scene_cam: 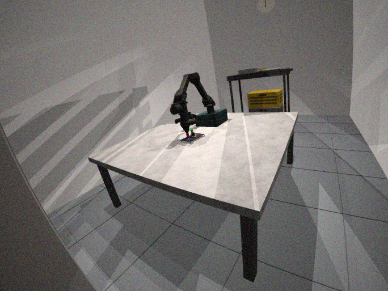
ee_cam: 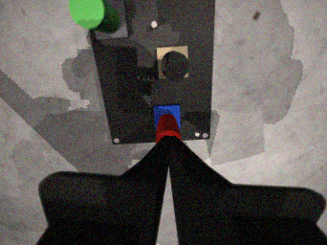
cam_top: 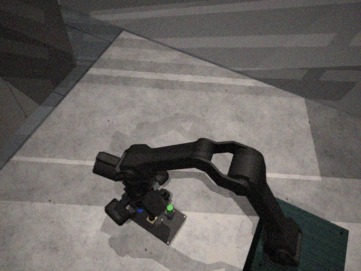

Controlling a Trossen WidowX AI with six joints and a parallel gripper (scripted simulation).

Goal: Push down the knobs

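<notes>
The red knob is 10 mm below my gripper tip. The rest, counted from my gripper tip: green knob (90 mm behind, 30 mm to the right, 20 mm below).
</notes>
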